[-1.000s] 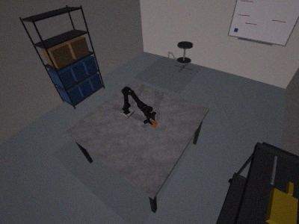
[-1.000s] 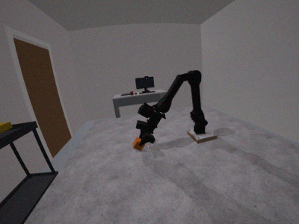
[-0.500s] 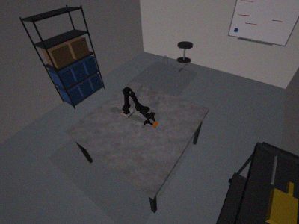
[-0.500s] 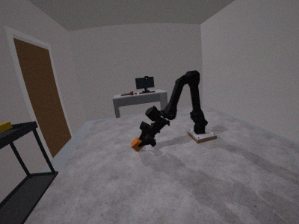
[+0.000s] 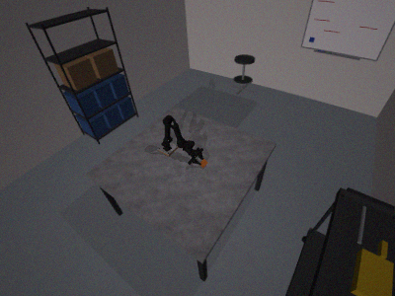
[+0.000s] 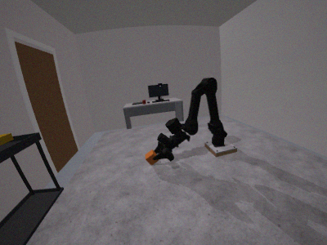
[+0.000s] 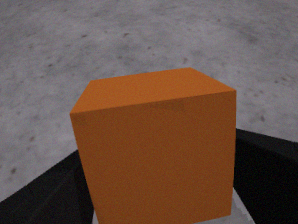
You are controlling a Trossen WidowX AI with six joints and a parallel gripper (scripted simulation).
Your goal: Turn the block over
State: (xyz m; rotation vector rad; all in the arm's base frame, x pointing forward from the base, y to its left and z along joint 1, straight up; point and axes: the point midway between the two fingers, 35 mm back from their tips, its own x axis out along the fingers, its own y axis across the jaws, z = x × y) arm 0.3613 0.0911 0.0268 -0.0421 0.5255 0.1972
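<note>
My gripper tip is 10 mm above the orange block.
</note>
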